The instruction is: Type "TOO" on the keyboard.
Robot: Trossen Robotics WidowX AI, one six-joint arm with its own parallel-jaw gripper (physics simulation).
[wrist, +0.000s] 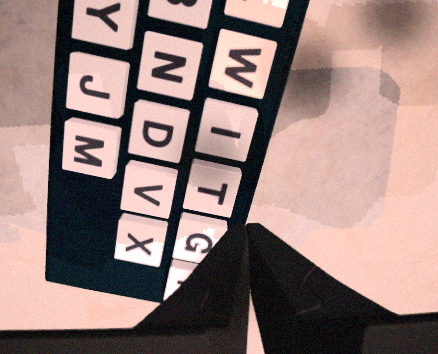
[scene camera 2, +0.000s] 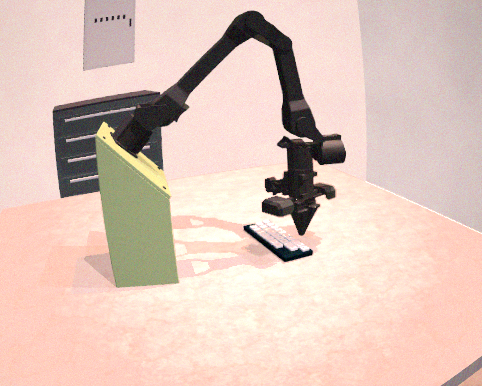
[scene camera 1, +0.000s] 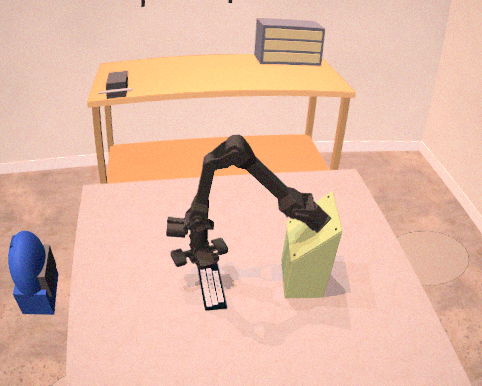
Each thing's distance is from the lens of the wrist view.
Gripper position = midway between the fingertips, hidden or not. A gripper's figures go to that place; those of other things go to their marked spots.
my gripper (wrist: 245, 236): 0.11 m
T key (wrist: 212, 188): 0.12 m
